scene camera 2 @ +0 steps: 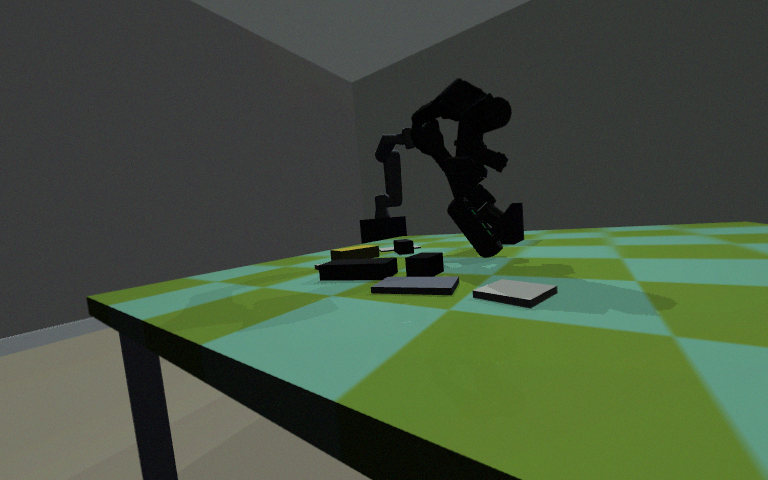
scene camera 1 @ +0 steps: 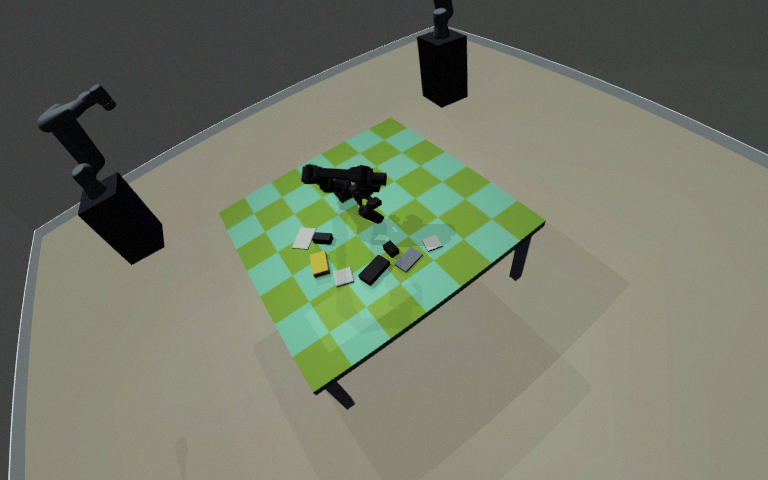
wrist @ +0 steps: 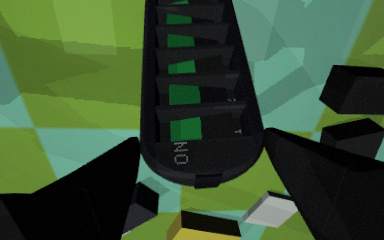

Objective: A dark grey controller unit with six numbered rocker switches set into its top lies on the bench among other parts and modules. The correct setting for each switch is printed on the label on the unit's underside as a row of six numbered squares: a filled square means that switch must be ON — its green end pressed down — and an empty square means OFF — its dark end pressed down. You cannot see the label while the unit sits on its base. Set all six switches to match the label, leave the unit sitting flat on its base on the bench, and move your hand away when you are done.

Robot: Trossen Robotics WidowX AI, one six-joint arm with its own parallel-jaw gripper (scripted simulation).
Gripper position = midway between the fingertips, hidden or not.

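My gripper (scene camera 2: 463, 205), long black block (scene camera 2: 371, 268), black cube (scene camera 2: 423, 264), grey plate (scene camera 2: 391, 285). Wrist view, my gripper again (wrist: 202, 140). Grey plate out of frame in the wrist view.
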